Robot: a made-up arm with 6 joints.
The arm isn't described. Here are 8 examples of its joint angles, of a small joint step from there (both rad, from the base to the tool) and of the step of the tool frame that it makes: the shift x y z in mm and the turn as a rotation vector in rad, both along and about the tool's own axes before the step.
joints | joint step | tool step
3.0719 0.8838 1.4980 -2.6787 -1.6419 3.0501 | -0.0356 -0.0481 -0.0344 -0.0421 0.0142 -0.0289 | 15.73 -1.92 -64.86 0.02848 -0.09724 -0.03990
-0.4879 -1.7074 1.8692 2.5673 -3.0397 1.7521 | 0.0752 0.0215 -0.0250 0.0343 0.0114 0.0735 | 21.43 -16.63 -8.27 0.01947 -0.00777 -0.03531
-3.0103 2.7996 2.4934 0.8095 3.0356 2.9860 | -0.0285 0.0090 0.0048 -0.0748 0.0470 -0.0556 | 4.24 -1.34 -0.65 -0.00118 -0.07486 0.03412
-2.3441 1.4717 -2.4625 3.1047 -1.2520 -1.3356 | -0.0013 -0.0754 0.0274 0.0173 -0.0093 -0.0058 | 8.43 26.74 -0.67 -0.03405 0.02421 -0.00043
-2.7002 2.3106 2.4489 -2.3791 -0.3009 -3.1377 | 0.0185 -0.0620 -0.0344 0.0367 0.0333 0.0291 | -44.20 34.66 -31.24 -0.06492 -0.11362 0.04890
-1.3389 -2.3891 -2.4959 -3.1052 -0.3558 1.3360 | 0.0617 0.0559 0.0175 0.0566 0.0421 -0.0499 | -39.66 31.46 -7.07 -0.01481 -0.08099 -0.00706
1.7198 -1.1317 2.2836 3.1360 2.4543 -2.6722 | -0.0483 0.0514 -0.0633 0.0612 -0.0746 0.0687 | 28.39 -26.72 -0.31 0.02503 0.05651 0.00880
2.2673 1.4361 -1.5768 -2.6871 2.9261 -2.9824 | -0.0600 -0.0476 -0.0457 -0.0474 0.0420 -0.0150 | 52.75 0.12 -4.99 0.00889 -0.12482 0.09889
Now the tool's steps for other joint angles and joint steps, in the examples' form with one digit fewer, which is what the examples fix.
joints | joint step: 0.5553 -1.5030 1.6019 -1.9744 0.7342 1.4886 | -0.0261 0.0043 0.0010 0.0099 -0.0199 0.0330
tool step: -1.7 11.8 -5.8 -0.0191 -0.0075 0.0170
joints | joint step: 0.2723 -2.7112 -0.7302 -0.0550 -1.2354 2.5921 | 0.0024 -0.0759 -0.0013 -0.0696 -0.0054 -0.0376
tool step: 18.0 5.6 81.3 0.0112 0.1049 -0.0668
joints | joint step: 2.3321 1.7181 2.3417 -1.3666 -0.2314 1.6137 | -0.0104 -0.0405 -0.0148 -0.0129 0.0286 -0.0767
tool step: -31.1 9.2 -12.5 0.0096 -0.0501 -0.0942
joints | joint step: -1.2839 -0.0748 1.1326 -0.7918 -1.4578 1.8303 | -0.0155 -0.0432 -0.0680 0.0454 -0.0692 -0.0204
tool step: -56.7 63.0 49.9 -0.1464 -0.0078 -0.1040
